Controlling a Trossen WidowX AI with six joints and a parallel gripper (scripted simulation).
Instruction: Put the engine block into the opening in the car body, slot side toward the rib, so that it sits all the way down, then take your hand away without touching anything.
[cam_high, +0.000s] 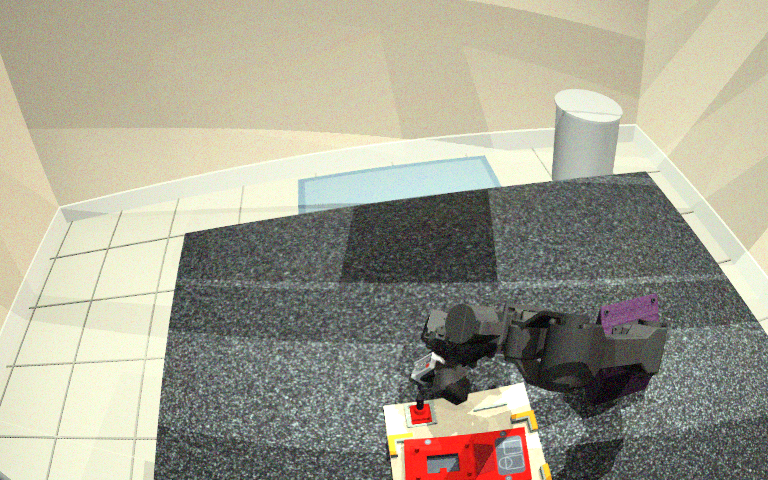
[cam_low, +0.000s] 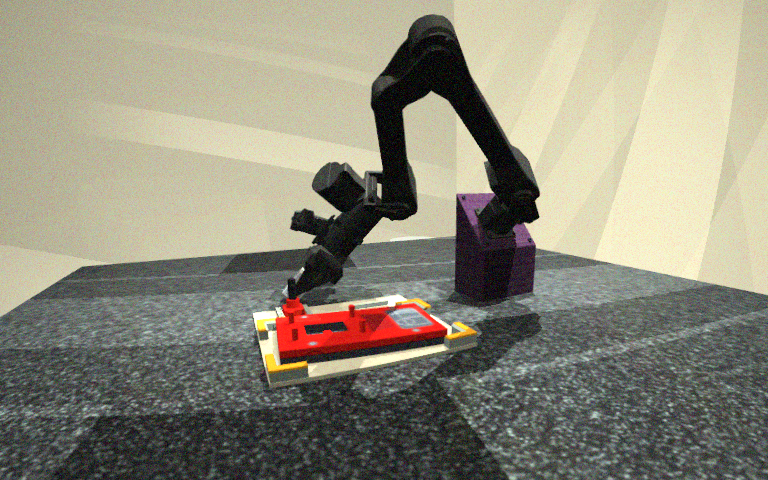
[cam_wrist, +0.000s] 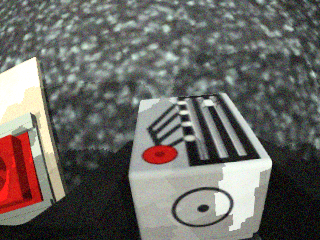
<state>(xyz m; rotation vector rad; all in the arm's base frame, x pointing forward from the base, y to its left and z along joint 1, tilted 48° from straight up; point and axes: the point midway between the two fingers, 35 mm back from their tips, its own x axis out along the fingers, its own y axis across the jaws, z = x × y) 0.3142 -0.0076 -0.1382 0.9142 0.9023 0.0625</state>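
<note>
Now: the engine block 1 cm behind my gripper tip and 1 cm above it. Also, from my gripper tip: cream base plate 4 cm behind, 18 cm to the left, 1 cm below; black peg 2 cm ahead, 9 cm to the left, 2 cm above.
</note>
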